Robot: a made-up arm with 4 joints.
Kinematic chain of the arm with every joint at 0, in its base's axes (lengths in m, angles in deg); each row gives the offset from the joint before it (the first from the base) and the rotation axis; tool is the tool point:
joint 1: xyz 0 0 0.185 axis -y
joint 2: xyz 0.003 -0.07 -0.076 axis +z
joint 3: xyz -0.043 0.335 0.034 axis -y
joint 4: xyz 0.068 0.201 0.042 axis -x
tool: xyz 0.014 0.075 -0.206
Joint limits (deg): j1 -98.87..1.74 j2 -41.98..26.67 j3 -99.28..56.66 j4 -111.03..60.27
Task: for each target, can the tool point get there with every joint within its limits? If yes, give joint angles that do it. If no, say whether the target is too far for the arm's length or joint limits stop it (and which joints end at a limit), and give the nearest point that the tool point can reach.
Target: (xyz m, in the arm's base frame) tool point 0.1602 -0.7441 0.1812
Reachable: no: joint limits stop it (at a limit: joint 1, joint 2, joint 3, joint 4) | nearest point 0.3472 0.1517 0.1532 | short by 0.916 m
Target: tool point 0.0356 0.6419 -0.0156
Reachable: yes | joints -58.71 -10.95 12.77 -44.84
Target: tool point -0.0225 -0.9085 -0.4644
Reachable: no: too far | nearest point -0.0125 0.1544 -0.1747 | short by 1.102 m
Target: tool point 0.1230 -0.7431 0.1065
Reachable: no: joint limits stop it (at a limit: joint 2, joint 3, joint 4) | nearest point 0.2939 0.1517 -0.0026 | short by 0.918 m
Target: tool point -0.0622 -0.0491 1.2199
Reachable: no: too far | nearest point -0.0268 0.2916 0.6309 | short by 0.681 m
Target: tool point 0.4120 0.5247 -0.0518
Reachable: yes | joints -19.50 -33.20 -66.76 -80.00
